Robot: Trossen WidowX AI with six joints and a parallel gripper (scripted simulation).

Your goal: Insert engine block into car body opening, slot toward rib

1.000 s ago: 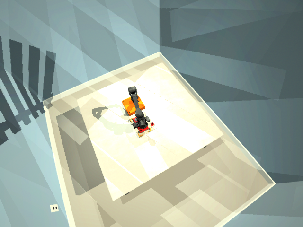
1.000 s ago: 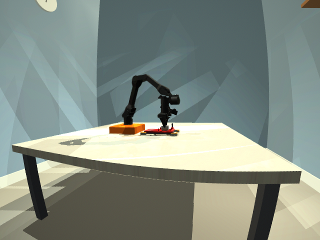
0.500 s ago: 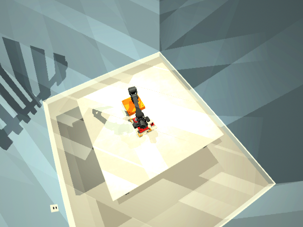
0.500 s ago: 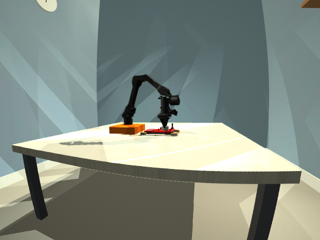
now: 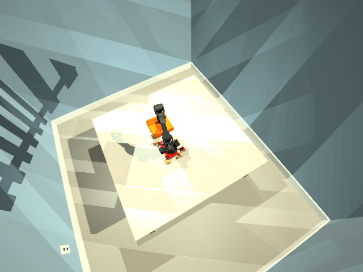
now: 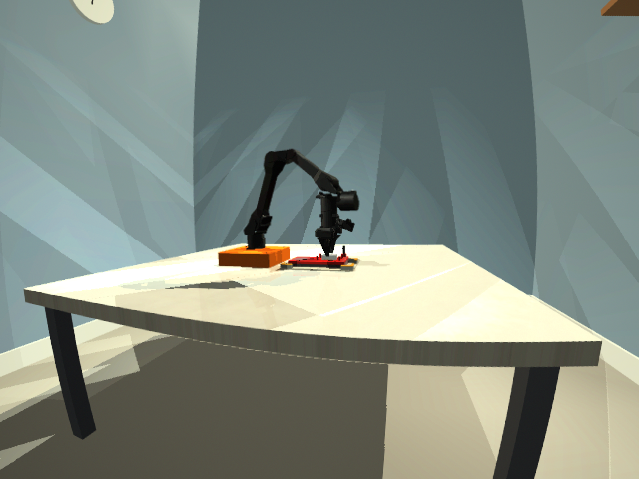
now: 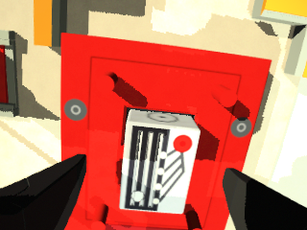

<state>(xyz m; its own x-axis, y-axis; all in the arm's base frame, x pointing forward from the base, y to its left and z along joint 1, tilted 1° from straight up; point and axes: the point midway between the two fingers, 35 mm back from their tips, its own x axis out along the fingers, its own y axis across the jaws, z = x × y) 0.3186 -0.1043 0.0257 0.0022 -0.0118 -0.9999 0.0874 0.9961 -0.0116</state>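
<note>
Right now the engine block is 20 mm below my gripper tip. From my gripper tip the other things lie so: pale base plate: 20 mm behind, 20 mm to the left, 30 mm below.
</note>
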